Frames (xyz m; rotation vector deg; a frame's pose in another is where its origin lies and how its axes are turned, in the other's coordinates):
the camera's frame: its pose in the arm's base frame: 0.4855 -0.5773 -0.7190 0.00 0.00 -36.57
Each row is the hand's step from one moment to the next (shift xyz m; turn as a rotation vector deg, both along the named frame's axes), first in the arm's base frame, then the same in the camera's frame.
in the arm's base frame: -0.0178 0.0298 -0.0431 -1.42 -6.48 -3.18
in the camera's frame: -0.0321 0.0133 -0.0431 2.72 -6.05 -3.18
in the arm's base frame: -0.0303 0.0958 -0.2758 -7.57 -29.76 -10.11
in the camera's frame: -0.0814 0.0589 -0.2758 11.65 -28.41 -10.11
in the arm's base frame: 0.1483 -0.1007 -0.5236 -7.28 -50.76 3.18
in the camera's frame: 0.1791 0.0075 -0.5236 24.40 -45.10 3.18
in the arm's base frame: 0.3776 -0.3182 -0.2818 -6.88 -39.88 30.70
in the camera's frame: 0.4928 -0.0306 -0.2818 18.24 -36.13 30.70
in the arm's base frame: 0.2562 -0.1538 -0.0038 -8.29 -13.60 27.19
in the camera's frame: 0.2974 0.0291 -0.0038 1.44 -15.86 27.19
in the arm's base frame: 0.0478 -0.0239 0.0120 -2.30 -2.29 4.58
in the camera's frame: 0.0526 0.0093 0.0120 -0.48 -3.21 4.58
